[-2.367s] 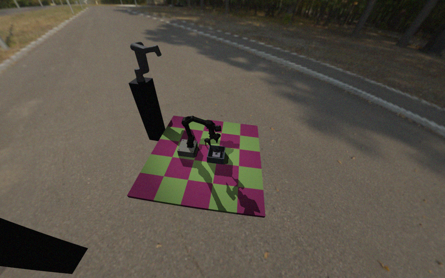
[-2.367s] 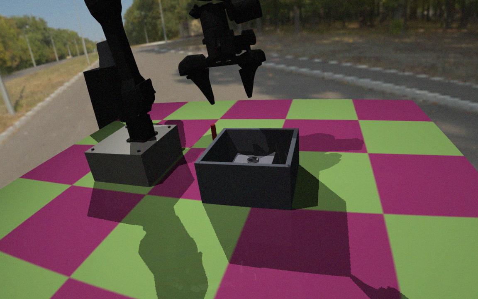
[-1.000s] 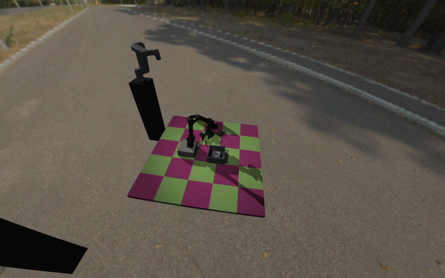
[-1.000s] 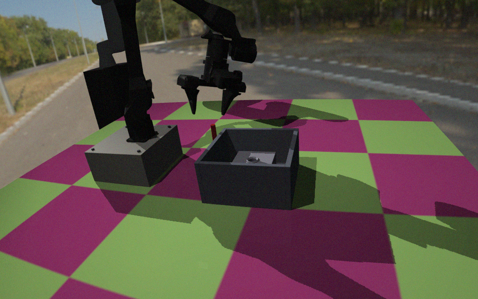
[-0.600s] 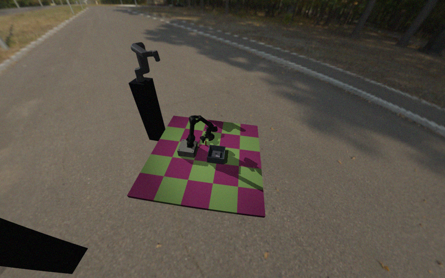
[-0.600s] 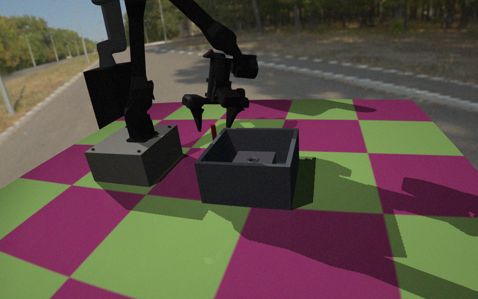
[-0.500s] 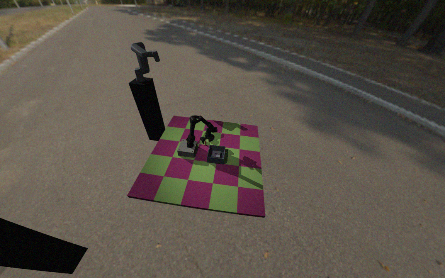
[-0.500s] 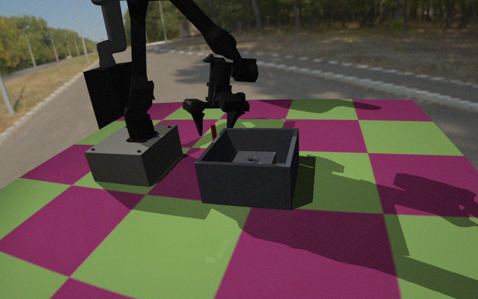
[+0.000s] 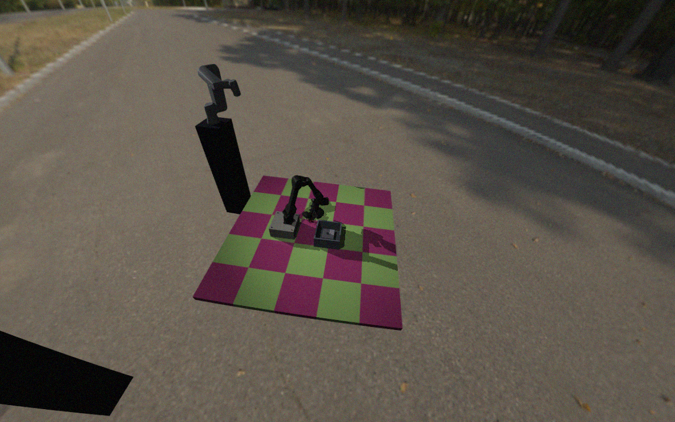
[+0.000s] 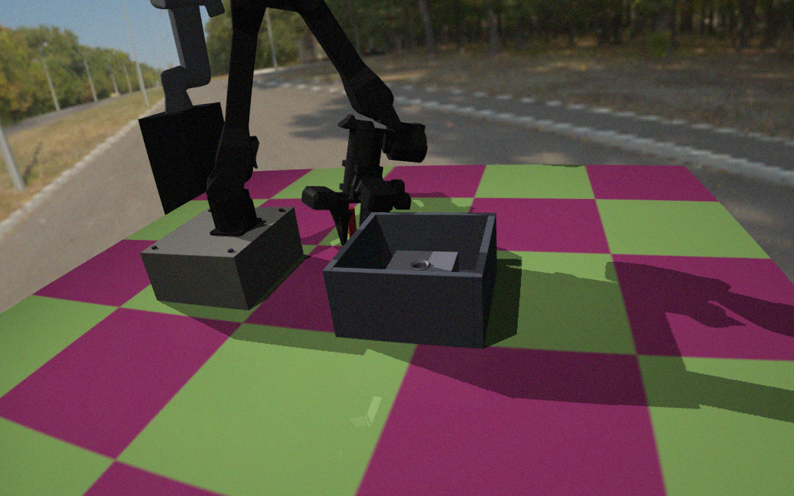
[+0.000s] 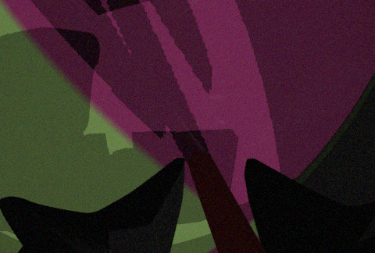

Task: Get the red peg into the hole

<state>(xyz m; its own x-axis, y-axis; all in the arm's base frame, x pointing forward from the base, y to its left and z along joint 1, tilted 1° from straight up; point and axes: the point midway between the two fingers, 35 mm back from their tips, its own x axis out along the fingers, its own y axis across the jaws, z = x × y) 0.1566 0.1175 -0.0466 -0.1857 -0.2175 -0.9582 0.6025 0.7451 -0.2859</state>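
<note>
Right now my gripper tip is 17 cm short of the grey plate, 14 cm to the left of it and 3 cm below it. Round my gripper tip: red peg (1 cm to the left, 3 cm above); then dark grey box (17 cm ahead, 14 cm to the right, 1 cm above).
</note>
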